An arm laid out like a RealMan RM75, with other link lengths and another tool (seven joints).
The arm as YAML. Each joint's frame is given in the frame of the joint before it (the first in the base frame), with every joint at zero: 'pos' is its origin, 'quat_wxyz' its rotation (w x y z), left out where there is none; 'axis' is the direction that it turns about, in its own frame. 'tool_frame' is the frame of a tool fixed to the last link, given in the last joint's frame.
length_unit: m
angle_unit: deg
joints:
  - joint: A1
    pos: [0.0, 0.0, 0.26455]
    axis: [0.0, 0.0, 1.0]
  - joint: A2
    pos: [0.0, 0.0, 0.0]
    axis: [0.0, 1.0, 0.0]
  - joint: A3
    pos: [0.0, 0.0, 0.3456]
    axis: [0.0, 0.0, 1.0]
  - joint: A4
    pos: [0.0, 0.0, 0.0]
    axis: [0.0, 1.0, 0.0]
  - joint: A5
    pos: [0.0, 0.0, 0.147]
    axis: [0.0, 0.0, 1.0]
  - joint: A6
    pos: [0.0, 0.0, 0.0]
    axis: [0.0, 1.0, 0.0]
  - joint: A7
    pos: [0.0, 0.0, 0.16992]
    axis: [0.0, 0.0, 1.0]
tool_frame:
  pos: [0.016, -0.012, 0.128]
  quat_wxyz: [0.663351, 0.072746, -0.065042, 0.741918]
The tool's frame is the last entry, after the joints.
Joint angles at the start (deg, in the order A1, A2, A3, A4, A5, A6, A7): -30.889 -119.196 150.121 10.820 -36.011 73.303 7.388
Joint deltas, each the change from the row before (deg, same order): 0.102 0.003 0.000 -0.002 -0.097 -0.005 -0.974; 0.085 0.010 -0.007 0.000 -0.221 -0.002 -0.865; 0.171 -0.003 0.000 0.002 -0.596 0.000 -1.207; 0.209 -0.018 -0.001 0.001 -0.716 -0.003 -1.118; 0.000 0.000 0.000 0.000 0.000 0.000 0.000
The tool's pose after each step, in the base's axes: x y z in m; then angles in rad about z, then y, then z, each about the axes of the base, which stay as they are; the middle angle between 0 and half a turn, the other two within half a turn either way. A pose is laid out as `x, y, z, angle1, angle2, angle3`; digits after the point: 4 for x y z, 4 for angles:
-0.1802, 0.4420, -0.1093, -0.3620, 1.8417, 1.0126
-0.1814, 0.4427, -0.1083, -0.3762, 1.8397, 1.0194
-0.1838, 0.4442, -0.1059, -0.3968, 1.8331, 1.0325
-0.1867, 0.4459, -0.1032, -0.4165, 1.8249, 1.0471
-0.1867, 0.4459, -0.1032, -0.4165, 1.8249, 1.0471

